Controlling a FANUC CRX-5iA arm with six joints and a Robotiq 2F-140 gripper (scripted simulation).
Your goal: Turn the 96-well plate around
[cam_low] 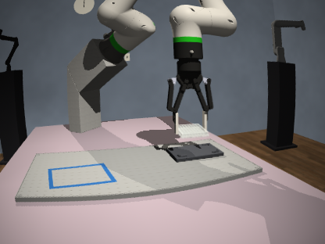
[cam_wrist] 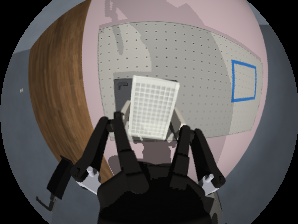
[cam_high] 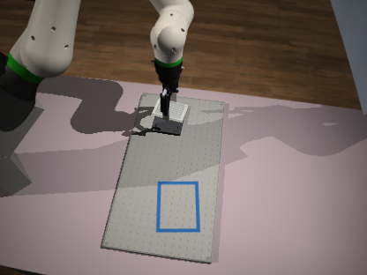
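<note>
Right now my hand is 10 mm past the dark plate nest N1, 20 mm to the right of it and 100 mm above it. From my hand the other things lie so: white 96-well plate 20 mm below.
</note>
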